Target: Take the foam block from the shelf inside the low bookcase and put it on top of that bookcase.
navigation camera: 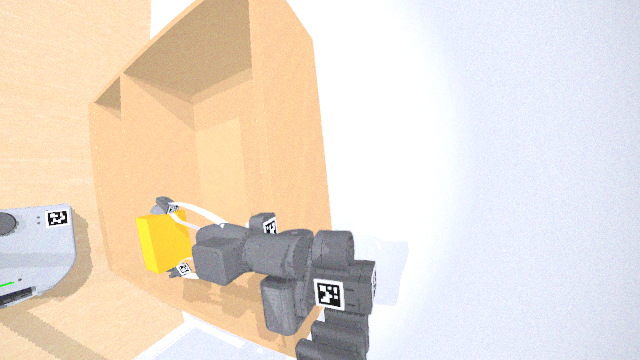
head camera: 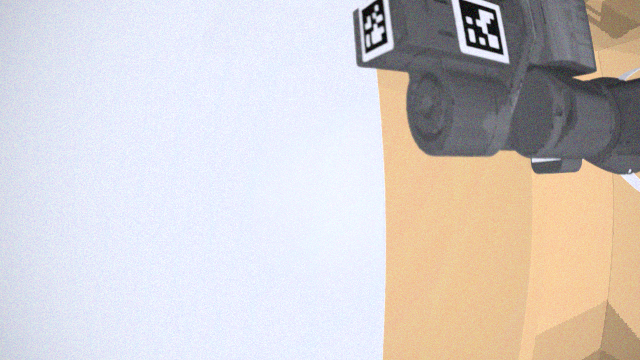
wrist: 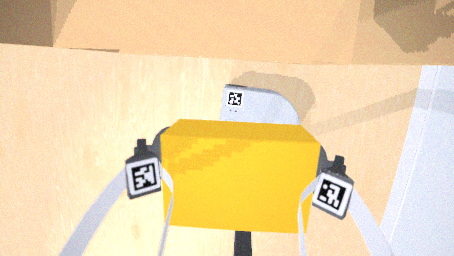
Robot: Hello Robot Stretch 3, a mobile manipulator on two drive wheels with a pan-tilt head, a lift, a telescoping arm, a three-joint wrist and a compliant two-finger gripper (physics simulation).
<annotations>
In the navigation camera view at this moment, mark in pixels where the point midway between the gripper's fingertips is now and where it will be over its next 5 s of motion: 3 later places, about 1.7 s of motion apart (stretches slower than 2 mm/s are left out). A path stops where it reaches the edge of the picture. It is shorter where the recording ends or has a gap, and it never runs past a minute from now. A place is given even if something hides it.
The gripper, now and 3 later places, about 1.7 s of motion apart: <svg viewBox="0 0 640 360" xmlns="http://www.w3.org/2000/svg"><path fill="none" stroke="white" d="M162 236L156 239L186 238L143 206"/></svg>
</annotations>
